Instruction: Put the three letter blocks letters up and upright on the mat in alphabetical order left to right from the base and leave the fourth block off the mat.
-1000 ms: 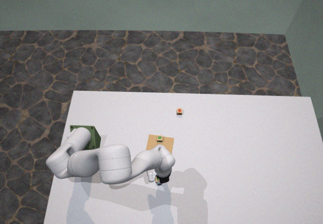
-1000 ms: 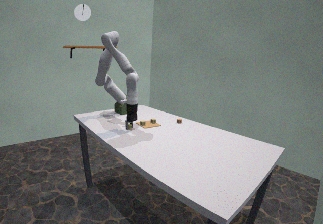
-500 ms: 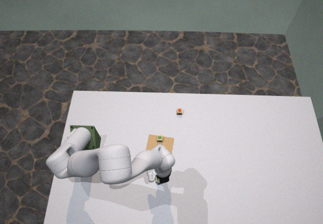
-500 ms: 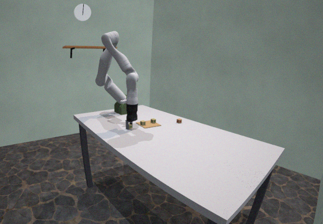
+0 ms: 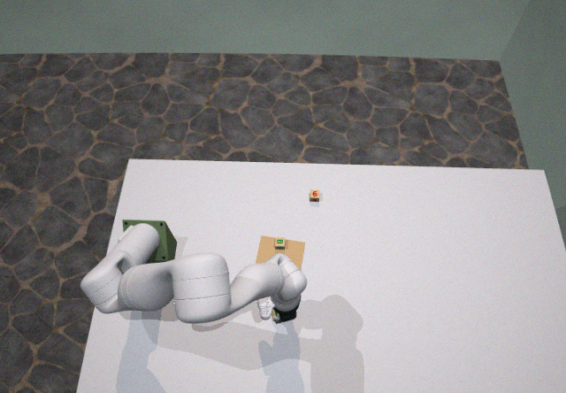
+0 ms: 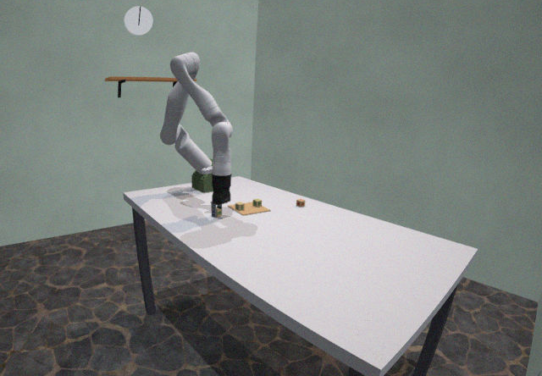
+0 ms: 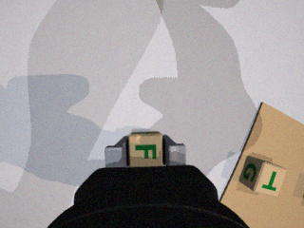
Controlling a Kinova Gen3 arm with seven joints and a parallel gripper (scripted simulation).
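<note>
Right now my hand is 17 cm to the right of the tan mat, 2 cm past it and 2 cm above it. Also, from my hand: 6 block 40 cm to the left, 6 cm ahead; then B block 22 cm to the left, 3 cm behind; then F block right at my hand.
</note>
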